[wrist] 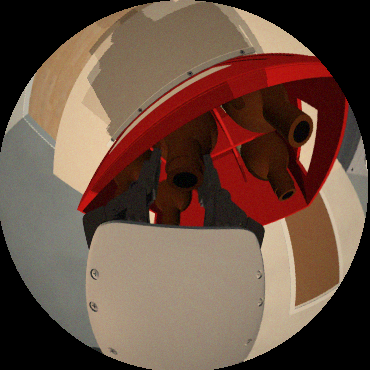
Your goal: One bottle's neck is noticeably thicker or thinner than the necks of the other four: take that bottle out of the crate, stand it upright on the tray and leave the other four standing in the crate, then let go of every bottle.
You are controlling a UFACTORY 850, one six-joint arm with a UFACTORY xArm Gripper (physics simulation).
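Note:
A red crate point(250, 75) with dividers holds several brown bottles. The middle bottle point(192, 137) has its dark mouth facing the camera. Another bottle point(272, 107) is at the upper right, with a wide-looking neck. A bottle point(265, 155) below it shows a narrower-looking neck. Parts of a bottle point(172, 197) at lower middle and a bottle point(130, 171) at left show behind the fingers. My gripper point(179, 161) is partly open, its fingers on either side of the middle bottle's neck, not clamped on it. A brown panel with a pale rim, apparently the tray point(316, 250), lies at lower right.
The crate's high wall runs across the upper view, and its right side wall has a cut-out point(308, 132). A grey-brown surface with a screwed metal strip point(190, 73) lies beyond the crate. Wood-coloured and grey surfaces are at the left.

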